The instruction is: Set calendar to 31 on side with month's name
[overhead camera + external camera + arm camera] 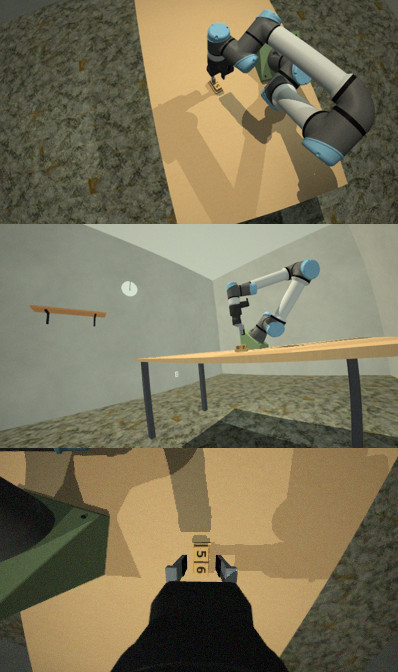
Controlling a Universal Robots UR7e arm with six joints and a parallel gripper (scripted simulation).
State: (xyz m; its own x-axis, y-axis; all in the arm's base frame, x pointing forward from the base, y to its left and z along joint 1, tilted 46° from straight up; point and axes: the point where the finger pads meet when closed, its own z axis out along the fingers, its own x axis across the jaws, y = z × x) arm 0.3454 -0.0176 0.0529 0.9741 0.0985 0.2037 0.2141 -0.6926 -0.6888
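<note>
Right now the wooden tray is 2 cm to the right of my hand and 11 cm below it.
</note>
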